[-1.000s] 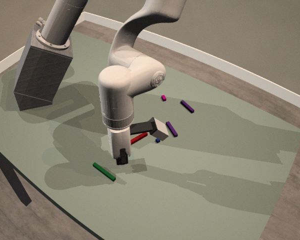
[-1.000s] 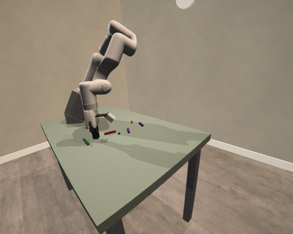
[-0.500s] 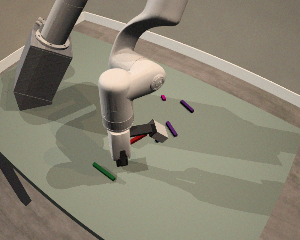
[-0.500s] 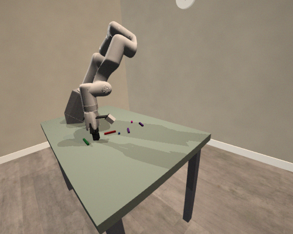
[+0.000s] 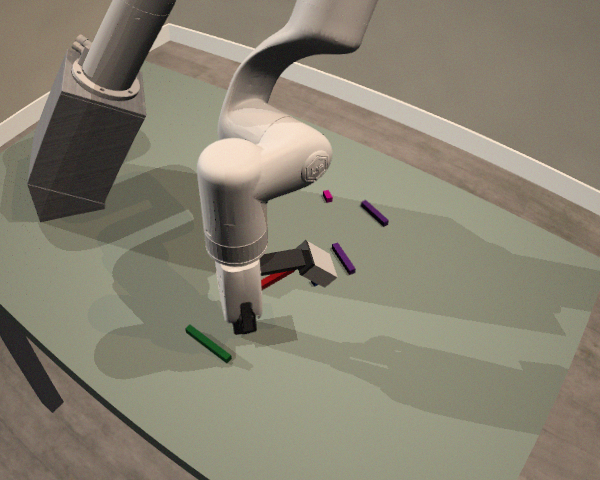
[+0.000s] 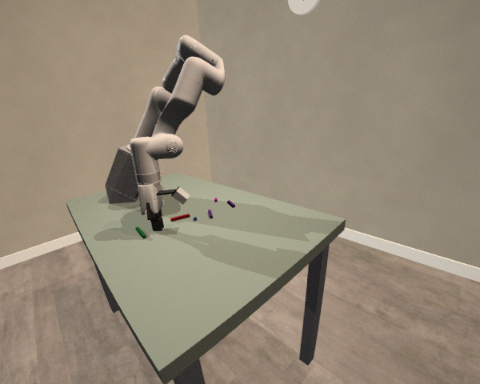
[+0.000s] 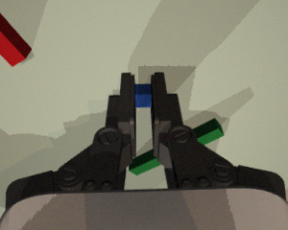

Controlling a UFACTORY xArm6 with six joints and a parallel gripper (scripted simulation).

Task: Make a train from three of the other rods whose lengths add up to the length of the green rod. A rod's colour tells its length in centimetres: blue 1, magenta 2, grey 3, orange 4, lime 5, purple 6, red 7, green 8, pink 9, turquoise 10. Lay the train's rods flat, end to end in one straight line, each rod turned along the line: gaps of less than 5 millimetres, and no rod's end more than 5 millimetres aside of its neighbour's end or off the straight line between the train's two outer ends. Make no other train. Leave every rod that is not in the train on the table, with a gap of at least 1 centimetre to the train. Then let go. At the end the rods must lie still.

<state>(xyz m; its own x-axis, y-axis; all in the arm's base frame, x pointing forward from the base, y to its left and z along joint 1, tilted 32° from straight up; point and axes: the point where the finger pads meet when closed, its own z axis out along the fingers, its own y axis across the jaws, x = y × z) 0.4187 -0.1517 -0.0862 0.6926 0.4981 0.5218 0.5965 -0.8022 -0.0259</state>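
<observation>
Right now the purple rod is 70 mm ahead of my hand, 180 mm to the left of it and 20 mm below it. Round my hand: red rod 10 mm behind, 100 mm to the left, 20 mm below; green rod 30 mm behind, 50 mm to the right, 20 mm below; magenta rod 20 mm behind, 300 mm to the left, 20 mm below.
</observation>
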